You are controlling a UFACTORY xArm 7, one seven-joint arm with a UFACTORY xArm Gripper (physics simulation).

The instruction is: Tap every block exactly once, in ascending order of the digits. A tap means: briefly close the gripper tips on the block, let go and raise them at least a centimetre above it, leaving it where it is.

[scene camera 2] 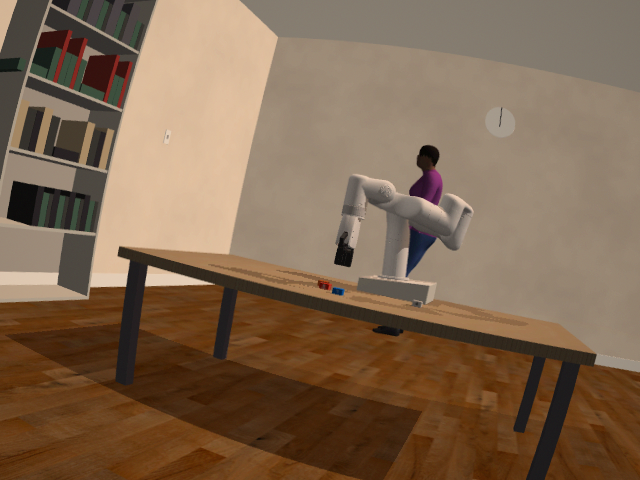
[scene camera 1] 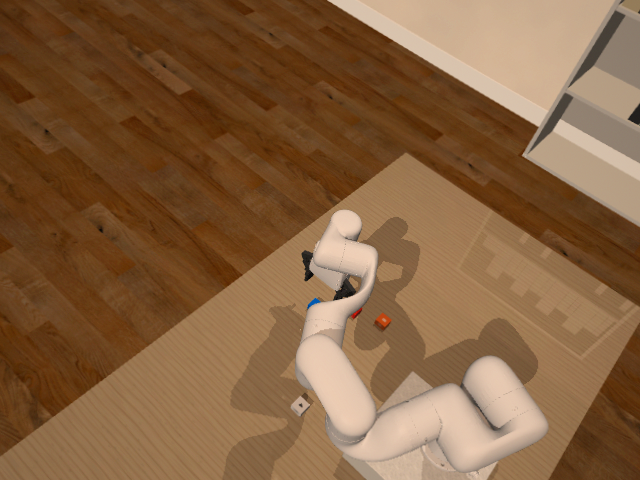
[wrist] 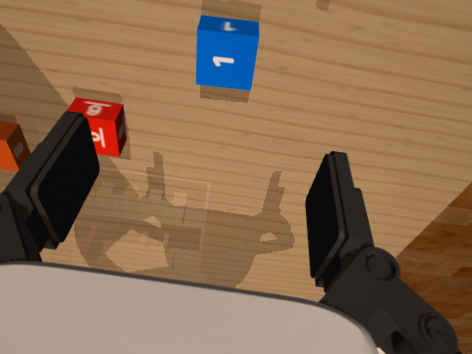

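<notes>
My gripper (scene camera 1: 325, 277) (scene camera 2: 343, 256) (wrist: 205, 158) is open and empty, well above the table. The blue block (scene camera 1: 313, 303) (scene camera 2: 338, 291) (wrist: 226, 57), marked 1, rests on the table beyond the fingertips in the wrist view. The red block (scene camera 1: 356, 313) (wrist: 111, 136) is partly behind the left finger there; its barred digit looks like 6 or 9, I cannot tell which. The orange block (scene camera 1: 383, 321) (wrist: 9, 150), marked 8, is cut off at the left edge. The white block (scene camera 1: 300, 406) (scene camera 2: 417, 303) stands apart; its digit is unreadable.
The wooden table (scene camera 1: 170, 372) (scene camera 2: 180, 258) carries the arm's pale base (scene camera 2: 382, 290). The arm partly covers the blue and red blocks in scene view 1. A bookshelf (scene camera 2: 98, 167) and a person (scene camera 2: 430, 183) are in the background.
</notes>
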